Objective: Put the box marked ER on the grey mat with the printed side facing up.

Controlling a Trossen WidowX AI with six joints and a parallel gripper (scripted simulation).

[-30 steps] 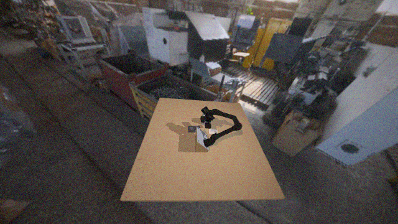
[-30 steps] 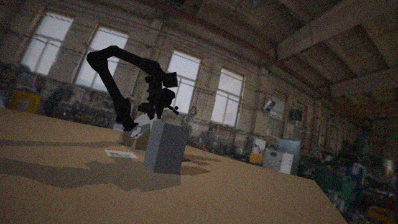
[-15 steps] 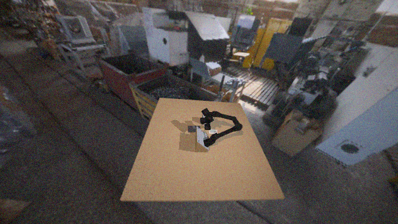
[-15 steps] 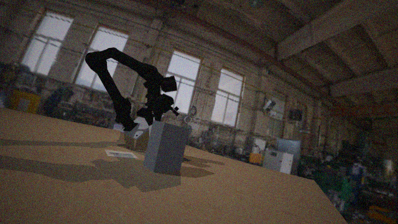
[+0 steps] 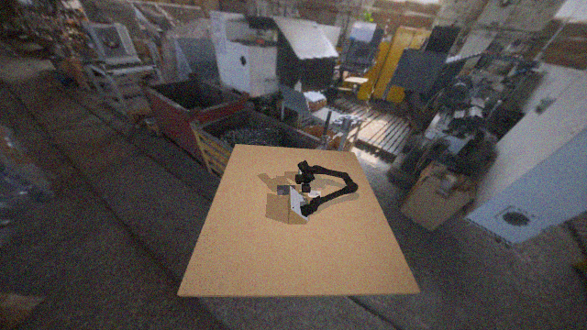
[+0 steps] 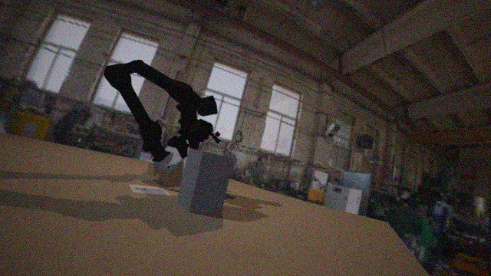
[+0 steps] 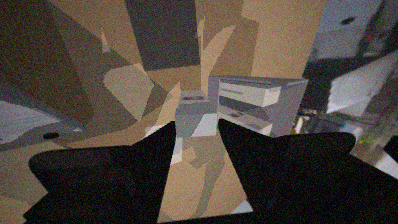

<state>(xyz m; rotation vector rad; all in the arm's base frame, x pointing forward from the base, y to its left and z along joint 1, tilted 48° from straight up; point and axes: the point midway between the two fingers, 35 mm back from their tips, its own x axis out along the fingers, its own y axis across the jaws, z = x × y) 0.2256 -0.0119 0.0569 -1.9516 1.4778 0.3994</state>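
My gripper tip is now 13 cm to the right of the grey mat, 11 cm above it and 3 cm short of it. From my gripper tip the other things lie so: paper: 11 cm below, 10 cm to the right, 3 cm behind.
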